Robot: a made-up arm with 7 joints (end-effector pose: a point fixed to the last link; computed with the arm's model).
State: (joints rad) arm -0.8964 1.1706 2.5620 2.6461 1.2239 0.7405 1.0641
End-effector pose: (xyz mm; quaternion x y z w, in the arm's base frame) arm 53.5 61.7 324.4 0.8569 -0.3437 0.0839 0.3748
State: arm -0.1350 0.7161 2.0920 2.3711 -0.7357 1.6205 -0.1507
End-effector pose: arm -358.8 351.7 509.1 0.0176 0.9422 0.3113 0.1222
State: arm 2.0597 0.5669 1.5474 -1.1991 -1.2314 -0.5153 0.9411
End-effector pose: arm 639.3 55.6 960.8 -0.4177 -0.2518 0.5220 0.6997
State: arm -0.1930 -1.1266 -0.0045 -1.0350 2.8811 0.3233 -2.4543
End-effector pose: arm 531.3 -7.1 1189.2 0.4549 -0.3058 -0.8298 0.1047
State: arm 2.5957 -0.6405 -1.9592 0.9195 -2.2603 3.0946 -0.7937
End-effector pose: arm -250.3 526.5 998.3 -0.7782 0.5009 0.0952 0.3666
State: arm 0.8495 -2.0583 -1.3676 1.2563 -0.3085 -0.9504 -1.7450
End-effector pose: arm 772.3 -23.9 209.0 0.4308 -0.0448 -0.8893 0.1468
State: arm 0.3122 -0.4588 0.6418 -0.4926 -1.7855 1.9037 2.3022
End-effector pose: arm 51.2 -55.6 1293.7 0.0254 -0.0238 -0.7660 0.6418
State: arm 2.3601 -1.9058 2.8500 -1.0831 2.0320 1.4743 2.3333
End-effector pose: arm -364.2 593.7 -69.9 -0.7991 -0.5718 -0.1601 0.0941
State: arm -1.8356 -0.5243 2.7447 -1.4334 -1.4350 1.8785 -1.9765
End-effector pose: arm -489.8 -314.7 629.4 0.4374 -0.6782 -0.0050 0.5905
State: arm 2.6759 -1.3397 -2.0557 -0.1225 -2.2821 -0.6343 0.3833
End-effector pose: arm -895.0 369.2 529.6 -0.0991 0.6357 -0.7524 0.1413
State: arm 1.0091 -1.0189 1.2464 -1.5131 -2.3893 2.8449 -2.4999
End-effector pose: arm 353.3 31.2 914.5 -0.0992 0.0717 -0.0597 0.9907
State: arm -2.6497 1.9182 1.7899 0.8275 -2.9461 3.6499 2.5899
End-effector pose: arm 565.6 240.3 23.1 0.6610 0.0107 -0.5938 0.4586
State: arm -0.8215 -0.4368 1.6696 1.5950 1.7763 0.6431 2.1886
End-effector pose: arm 393.1 269.4 791.9 -0.1625 0.4782 0.8419 0.1900
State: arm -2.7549 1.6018 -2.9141 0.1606 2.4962 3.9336 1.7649
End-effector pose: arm 598.7 572.4 420.8 -0.5847 -0.6385 0.4990 0.0369
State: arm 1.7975 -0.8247 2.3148 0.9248 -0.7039 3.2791 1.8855
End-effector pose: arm -188.7 426.1 1023.6 0.2613 0.4713 0.7487 0.3861
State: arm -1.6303 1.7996 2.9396 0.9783 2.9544 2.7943 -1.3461
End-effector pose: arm -161.0 489.5 6.3 0.8898 -0.0817 0.1986 0.4028
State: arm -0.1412 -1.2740 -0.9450 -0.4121 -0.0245 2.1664 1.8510
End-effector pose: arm 648.6 -17.0 877.0 -0.4160 -0.1320 -0.7253 0.5324
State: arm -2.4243 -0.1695 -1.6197 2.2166 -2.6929 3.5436 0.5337
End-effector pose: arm -421.9 174.1 811.0 0.6048 -0.6177 0.4448 0.2343
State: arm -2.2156 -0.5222 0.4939 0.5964 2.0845 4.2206 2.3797
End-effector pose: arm -96.8 -506.7 1030.8 -0.5957 0.7069 0.3261 0.1977
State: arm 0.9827 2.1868 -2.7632 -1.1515 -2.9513 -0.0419 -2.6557
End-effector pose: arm -404.0 -721.0 541.1 -0.2716 0.2323 0.5279 0.7705
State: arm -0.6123 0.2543 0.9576 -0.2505 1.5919 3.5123 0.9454
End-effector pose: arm -174.4 150.1 1204.3 0.7017 0.2671 0.0836 0.6552
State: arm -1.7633 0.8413 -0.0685 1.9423 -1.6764 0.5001 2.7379
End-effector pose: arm -24.0 -95.8 1172.0 -0.3918 -0.4684 0.6047 0.5113
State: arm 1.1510 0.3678 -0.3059 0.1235 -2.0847 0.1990 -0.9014
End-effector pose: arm -191.2 -309.8 1430.7 0.6894 -0.1718 0.3789 0.5930
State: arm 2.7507 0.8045 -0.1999 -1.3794 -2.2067 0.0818 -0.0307
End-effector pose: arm 564.5 -395.3 412.6 -0.8217 0.3825 0.1099 0.4079
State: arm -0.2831 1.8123 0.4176 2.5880 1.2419 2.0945 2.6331
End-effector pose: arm -181.6 -65.7 623.8 0.1660 0.1957 0.0218 0.9663
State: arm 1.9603 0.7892 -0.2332 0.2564 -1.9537 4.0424 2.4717
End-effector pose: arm 282.7 -552.2 1005.9 0.2624 -0.8141 -0.3777 0.3545
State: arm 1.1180 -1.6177 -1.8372 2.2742 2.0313 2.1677 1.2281
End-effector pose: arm 297.3 -17.8 509.0 0.0999 0.4107 -0.8851 0.1949
